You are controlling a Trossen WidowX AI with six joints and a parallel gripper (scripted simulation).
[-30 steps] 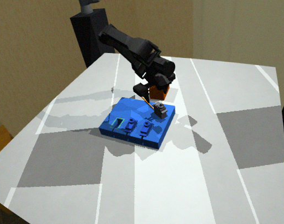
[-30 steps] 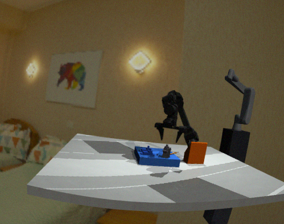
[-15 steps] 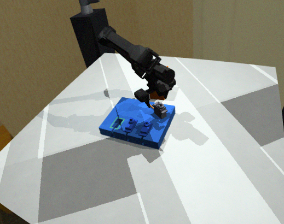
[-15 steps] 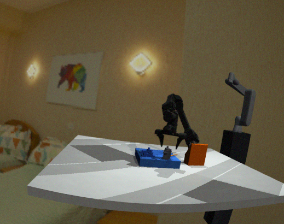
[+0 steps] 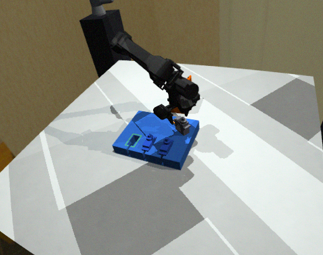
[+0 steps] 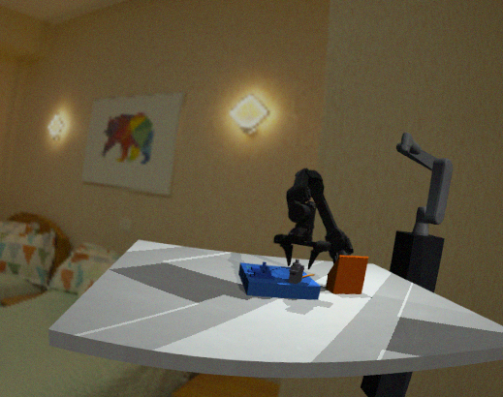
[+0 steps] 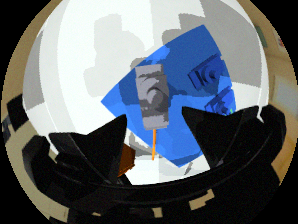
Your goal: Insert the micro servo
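My gripper tip is now 1 cm short of the blue deck, 9 cm to the left of it and 7 cm above it.
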